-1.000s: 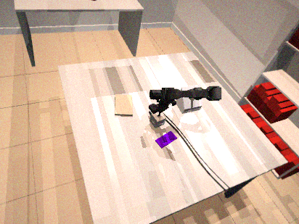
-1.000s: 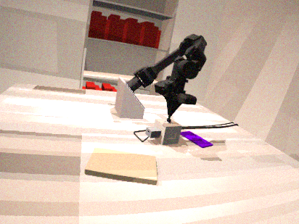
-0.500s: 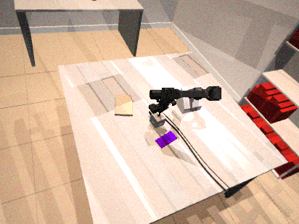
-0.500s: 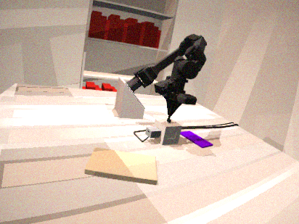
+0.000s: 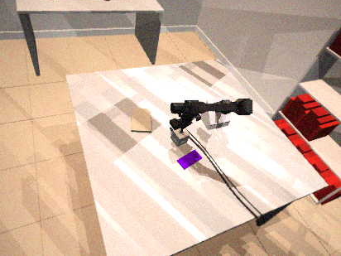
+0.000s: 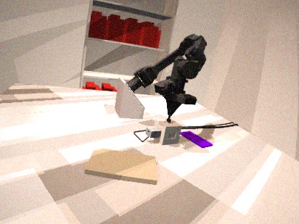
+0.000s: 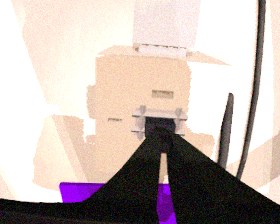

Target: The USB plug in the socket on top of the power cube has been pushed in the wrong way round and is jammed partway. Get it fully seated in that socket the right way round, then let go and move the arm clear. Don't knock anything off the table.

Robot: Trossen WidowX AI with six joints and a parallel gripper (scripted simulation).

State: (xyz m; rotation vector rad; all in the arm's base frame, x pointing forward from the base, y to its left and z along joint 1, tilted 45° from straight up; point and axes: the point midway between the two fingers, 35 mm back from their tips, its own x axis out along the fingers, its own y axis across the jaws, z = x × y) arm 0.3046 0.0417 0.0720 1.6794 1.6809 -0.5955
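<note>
My gripper tip is now 1 cm above the USB plug. From my gripper tip the other things lie so: purple card (15 cm to the left, 10 cm below); then tan board (21 cm to the right, 17 cm ahead, 10 cm below); then USB socket (3 cm below).
</note>
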